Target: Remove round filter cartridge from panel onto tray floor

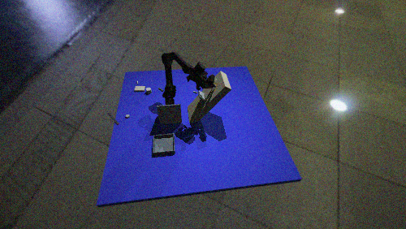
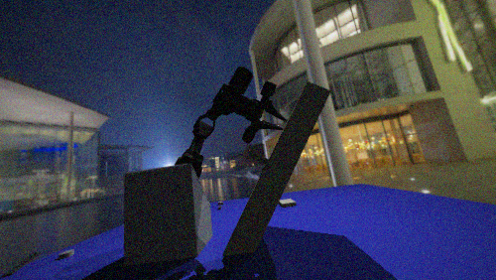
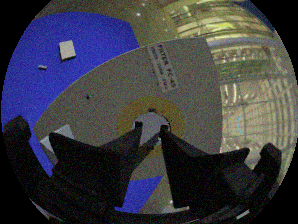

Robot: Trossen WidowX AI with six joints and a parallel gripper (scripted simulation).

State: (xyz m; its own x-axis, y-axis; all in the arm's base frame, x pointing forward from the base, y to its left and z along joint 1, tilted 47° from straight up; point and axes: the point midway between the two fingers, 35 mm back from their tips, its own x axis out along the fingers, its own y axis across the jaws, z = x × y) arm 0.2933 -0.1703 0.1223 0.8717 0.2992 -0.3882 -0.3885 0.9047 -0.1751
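Right now the round filter cartridge is 10 mm ahead of my gripper tip and 10 mm below it. From my gripper tip the other things lie so: tray (420 mm behind, 240 mm to the right, 280 mm below).
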